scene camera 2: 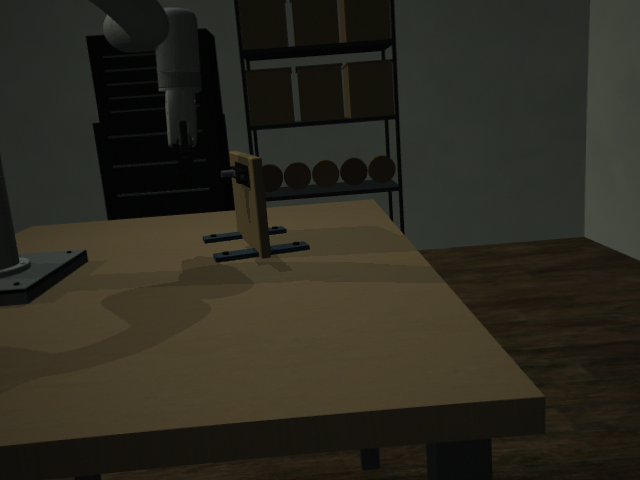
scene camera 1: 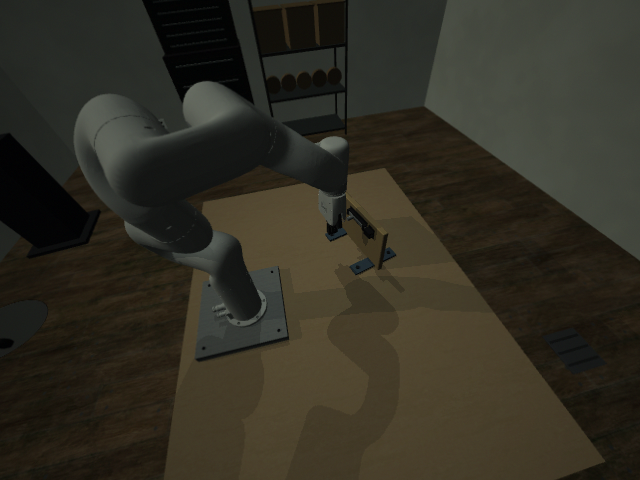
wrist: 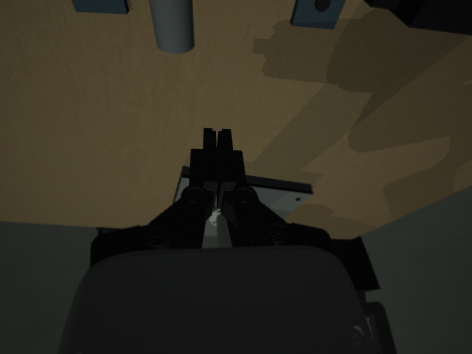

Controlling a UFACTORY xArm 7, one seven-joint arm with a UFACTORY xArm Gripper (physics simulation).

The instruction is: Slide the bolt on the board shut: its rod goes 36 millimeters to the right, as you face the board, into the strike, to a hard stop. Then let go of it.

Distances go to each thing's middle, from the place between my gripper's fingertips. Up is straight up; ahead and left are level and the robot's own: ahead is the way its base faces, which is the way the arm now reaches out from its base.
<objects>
The wooden board (scene camera 2: 250, 203) is 110 mm ahead of my hand, 40 mm below it and 20 mm to the left of it.
</objects>
